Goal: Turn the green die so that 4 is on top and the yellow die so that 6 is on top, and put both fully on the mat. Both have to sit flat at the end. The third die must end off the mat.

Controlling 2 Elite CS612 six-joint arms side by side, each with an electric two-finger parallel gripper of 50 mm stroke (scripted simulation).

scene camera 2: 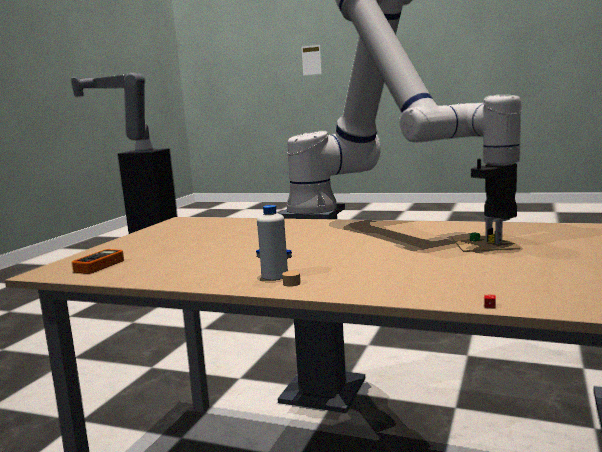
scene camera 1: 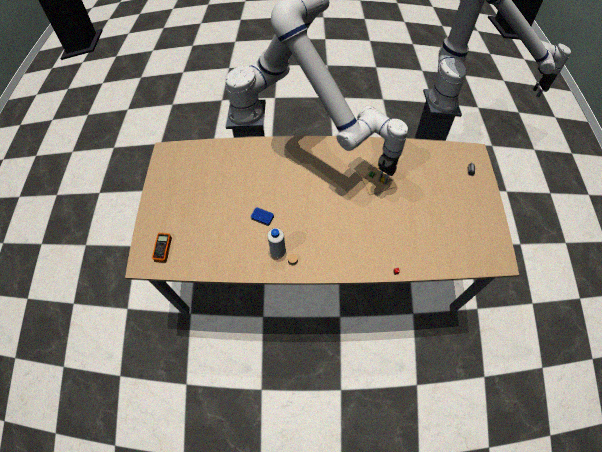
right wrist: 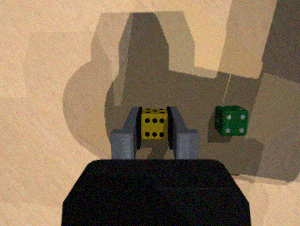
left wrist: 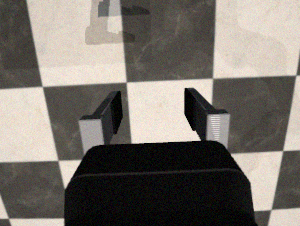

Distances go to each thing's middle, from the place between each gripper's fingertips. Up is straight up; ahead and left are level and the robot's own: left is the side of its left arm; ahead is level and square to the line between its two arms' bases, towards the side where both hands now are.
I see my right gripper [scene camera 2: 493, 242] 10 mm above the yellow die [right wrist: 154, 122]. The rest, counted from my right hand: thin tan mat [right wrist: 189, 61] 20 mm to the right, 20 mm below, 20 mm behind; then green die [right wrist: 229, 120] 50 mm to the right, 40 mm behind, 10 mm below; then multimeter [scene camera 2: 108, 257] 1030 mm to the right, 220 mm ahead, 10 mm below.
My left hand is 470 mm short of the yellow die, 1120 mm to the left of it and 160 mm above it. Round my left hand: thin tan mat 450 mm ahead, 1140 mm to the right, 170 mm below; green die 430 mm ahead, 1160 mm to the right, 160 mm below.
